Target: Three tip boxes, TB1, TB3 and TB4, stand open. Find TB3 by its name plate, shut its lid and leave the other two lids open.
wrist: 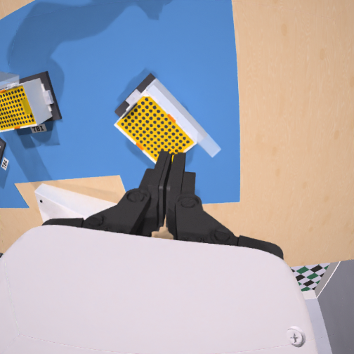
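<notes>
A tip box (156, 124) with a yellow, dark-holed rack sits turned on the blue mat at the centre. Its pale lid (182, 110) stands open along the upper right side. No name plate shows on this box; the other two plates read TB1 and TB4. The TB1 box (16, 107) is at the left, its yellow rack uncovered and its name plate (38, 128) readable. At the left edge a dark corner and the TB4 name plate (5, 163) show; its lid is out of view. My gripper (172, 170) is shut and empty, its tips over the centre box's lower corner.
The blue mat (200, 50) lies on a wooden table (295, 125), which shows along the right. A white angled object (75, 202) lies at the lower left, beside my gripper's linkage. A green, black and white checkered surface (310, 276) shows at the lower right.
</notes>
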